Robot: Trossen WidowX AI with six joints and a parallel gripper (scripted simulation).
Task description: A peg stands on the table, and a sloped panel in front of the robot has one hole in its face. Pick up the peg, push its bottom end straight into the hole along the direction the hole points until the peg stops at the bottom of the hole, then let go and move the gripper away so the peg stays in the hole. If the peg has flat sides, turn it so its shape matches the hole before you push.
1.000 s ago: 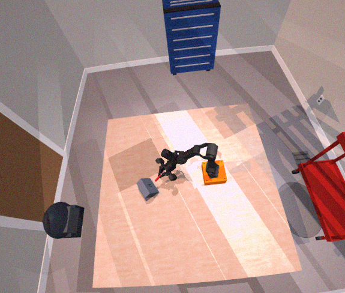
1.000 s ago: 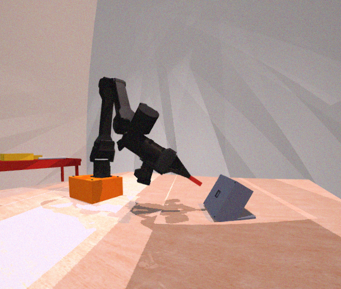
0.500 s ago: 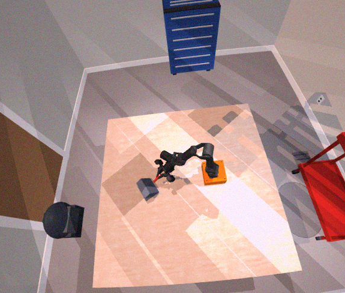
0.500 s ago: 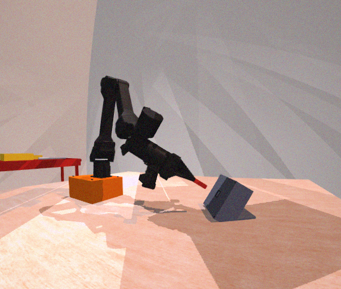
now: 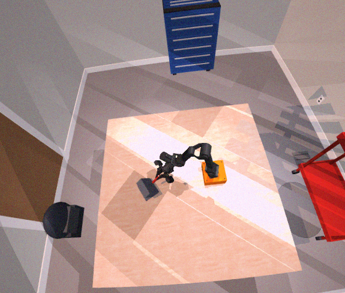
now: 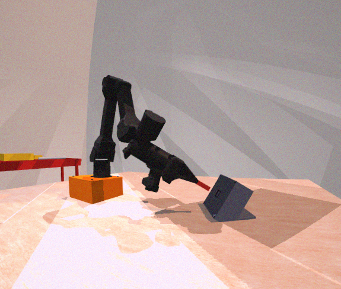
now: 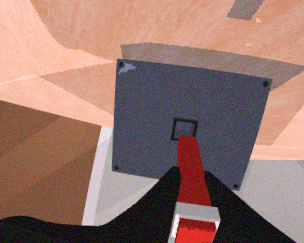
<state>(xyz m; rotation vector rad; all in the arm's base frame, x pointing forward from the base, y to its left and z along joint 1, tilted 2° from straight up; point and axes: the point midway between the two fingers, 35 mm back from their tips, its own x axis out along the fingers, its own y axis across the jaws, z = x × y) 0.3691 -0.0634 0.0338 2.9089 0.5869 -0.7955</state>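
My gripper tip is now 8 cm short of the grey sloped panel, 3 cm to the right of it and 5 cm above it. The rest, counted from my gripper tip: red square-sided peg 1 cm behind, 1 cm to the right, 1 cm above.
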